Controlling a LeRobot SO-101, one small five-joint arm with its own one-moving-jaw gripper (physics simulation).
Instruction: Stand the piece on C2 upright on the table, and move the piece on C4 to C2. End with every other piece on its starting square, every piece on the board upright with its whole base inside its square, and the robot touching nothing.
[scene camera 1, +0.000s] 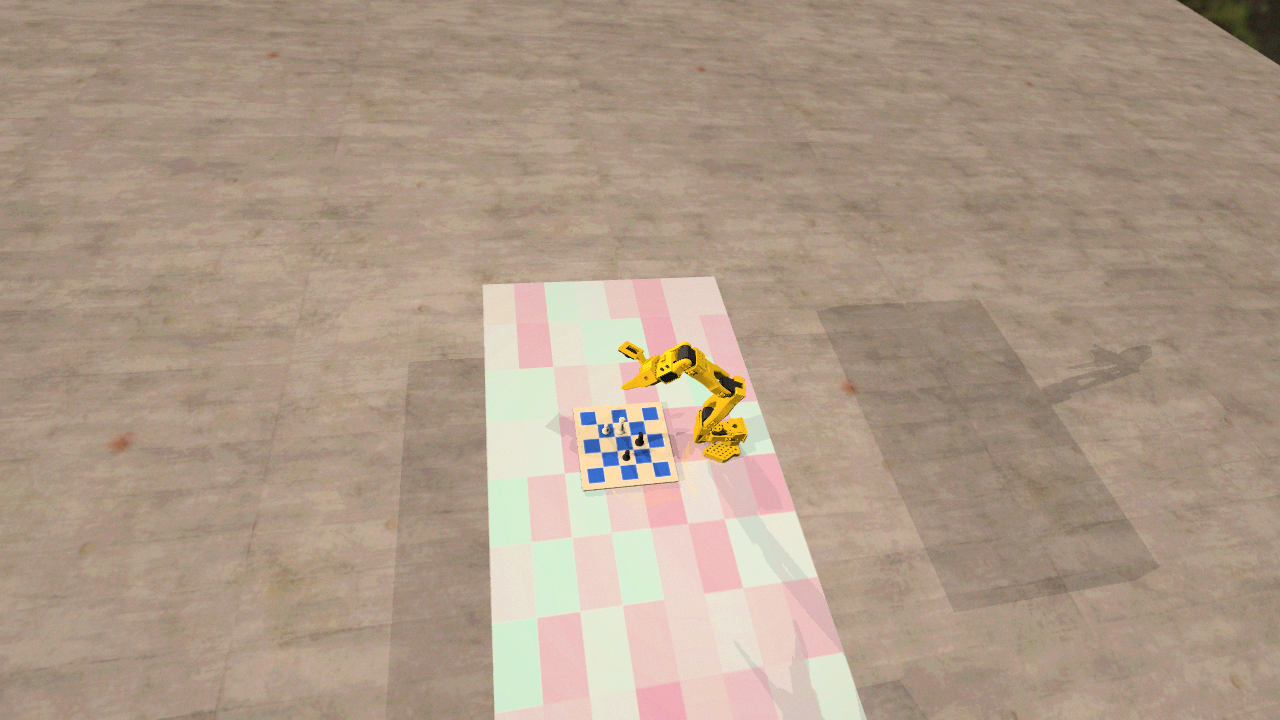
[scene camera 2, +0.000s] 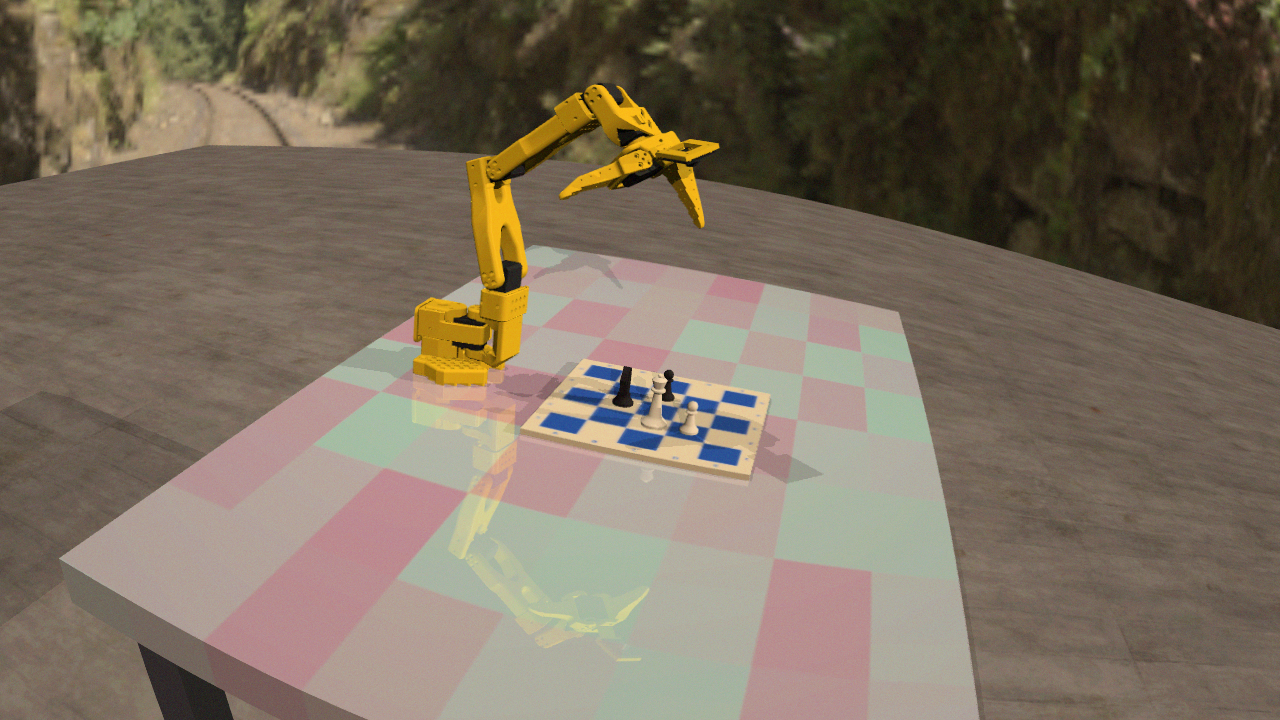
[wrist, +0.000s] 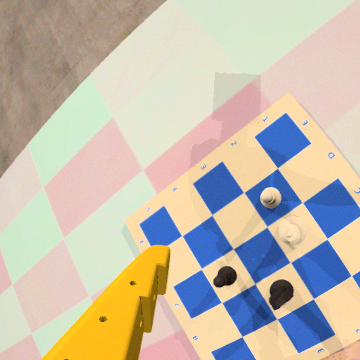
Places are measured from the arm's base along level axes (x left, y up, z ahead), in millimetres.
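Pixels of known places: hand, its tool point: (scene camera 1: 624, 387) (scene camera 2: 697, 224) (wrist: 168, 264); arm's base, origin of its link: (scene camera 1: 710, 443) (scene camera 2: 474, 372).
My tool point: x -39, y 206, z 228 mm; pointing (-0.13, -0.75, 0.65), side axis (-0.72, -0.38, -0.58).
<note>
Ahead of a thing's pixels: the offset from my tool point to its top centre. Level surfaces: height alone.
The tall white piece with a crown-like top @(dx -15, dy -148, dz -14 mm) (scene camera 1: 622, 427) (scene camera 2: 656, 402) (wrist: 290, 231) stands upright on C2. The black pawn @(dx +60, dy -169, dz -16 mm) (scene camera 1: 626, 455) (scene camera 2: 668, 385) (wrist: 226, 275) stands upright on C4. A white pawn @(dx -15, dy -169, dz +21 mm) (scene camera 1: 605, 429) (scene camera 2: 689, 419) (wrist: 270, 197) stands upright on D2. A tall black piece @(dx +23, dy -161, dz -54 mm) (scene camera 1: 639, 440) (scene camera 2: 623, 389) (wrist: 281, 291) stands upright on B3. My gripper (scene camera 2: 631, 210) is wide open and empty, high above the table, touching no piece. In the wrist view one notched jaw shows at the lower left, and the moving jaw is out of the picture.
The blue and cream board (scene camera 1: 582, 484) (scene camera 2: 756, 432) (wrist: 131, 220) lies on the pink and green checked table @(dy -206 mm) (scene camera 1: 528, 689) (scene camera 2: 859, 501) (wrist: 115, 210). The arm's yellow base (scene camera 1: 721, 445) (scene camera 2: 452, 367) stands beside the board. Shadows of the arm fall across the table.
</note>
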